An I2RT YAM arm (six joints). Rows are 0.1 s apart.
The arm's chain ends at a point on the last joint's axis. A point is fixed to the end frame.
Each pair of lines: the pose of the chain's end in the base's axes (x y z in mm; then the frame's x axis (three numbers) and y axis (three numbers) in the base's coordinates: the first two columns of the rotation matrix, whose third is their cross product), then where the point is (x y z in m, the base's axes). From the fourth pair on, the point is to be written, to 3 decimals.
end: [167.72 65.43 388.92 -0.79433 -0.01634 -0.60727 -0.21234 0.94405 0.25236]
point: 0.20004 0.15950 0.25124
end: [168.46 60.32 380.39 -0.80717 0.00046 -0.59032 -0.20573 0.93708 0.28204]
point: 0.19794 0.15802 0.24462
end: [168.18 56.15 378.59 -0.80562 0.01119 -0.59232 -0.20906 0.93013 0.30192]
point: 0.19774 0.15688 0.24507
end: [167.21 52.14 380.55 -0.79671 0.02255 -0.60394 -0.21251 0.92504 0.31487]
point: 0.199 0.155 0.249
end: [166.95 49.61 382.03 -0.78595 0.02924 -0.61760 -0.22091 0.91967 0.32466]
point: 0.201 0.155 0.253
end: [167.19 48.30 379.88 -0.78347 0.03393 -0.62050 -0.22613 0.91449 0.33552]
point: 0.201 0.155 0.252
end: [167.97 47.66 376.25 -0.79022 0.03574 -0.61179 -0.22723 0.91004 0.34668]
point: 0.200 0.156 0.249
